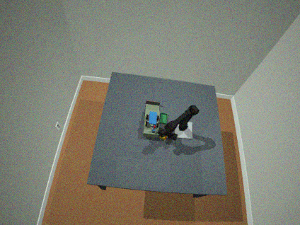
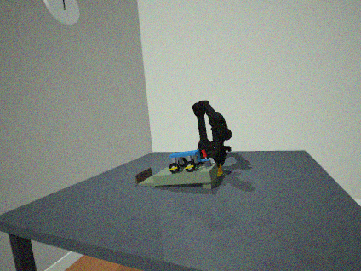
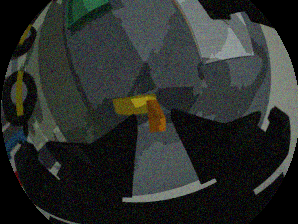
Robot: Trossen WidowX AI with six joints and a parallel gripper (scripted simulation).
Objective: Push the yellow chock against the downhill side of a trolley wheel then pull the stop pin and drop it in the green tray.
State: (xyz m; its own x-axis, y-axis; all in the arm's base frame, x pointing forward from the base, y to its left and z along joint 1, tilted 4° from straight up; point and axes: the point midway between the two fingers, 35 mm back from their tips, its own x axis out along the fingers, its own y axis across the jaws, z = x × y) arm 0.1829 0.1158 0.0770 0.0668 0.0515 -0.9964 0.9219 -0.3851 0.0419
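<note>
My gripper tip is now 2 cm short of the yellow chock, 1 cm to the left of it and 2 cm above it. From my gripper tip the other things lie so: olive ramp 14 cm ahead, 16 cm to the right; blue trolley 14 cm ahead, 15 cm to the right, 7 cm above; red-headed stop pin 13 cm ahead, 5 cm to the right, 8 cm above.
</note>
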